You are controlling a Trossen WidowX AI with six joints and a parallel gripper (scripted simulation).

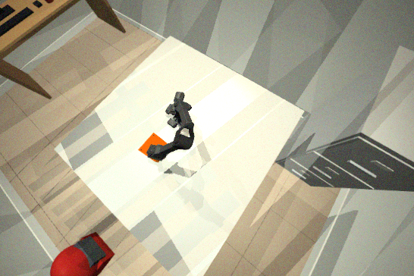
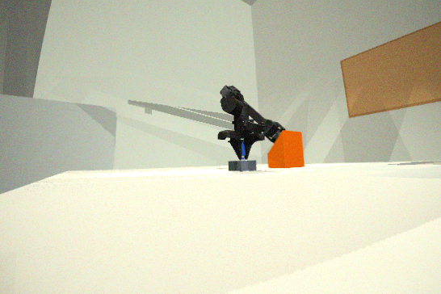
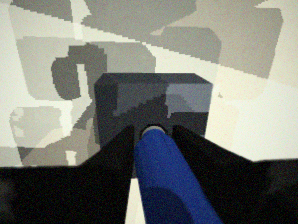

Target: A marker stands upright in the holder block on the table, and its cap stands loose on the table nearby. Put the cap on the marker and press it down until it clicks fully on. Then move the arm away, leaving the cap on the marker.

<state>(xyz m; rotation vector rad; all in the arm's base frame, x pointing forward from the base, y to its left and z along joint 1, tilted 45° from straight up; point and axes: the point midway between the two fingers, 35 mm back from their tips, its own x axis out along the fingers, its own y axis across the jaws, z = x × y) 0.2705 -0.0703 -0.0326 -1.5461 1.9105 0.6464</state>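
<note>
Now: gripper tip 20 mm above the holder block and 10 mm to the left of it. The rest, counted from my gripper tip: blue cap: 40 mm above, 10 mm to the right.
</note>
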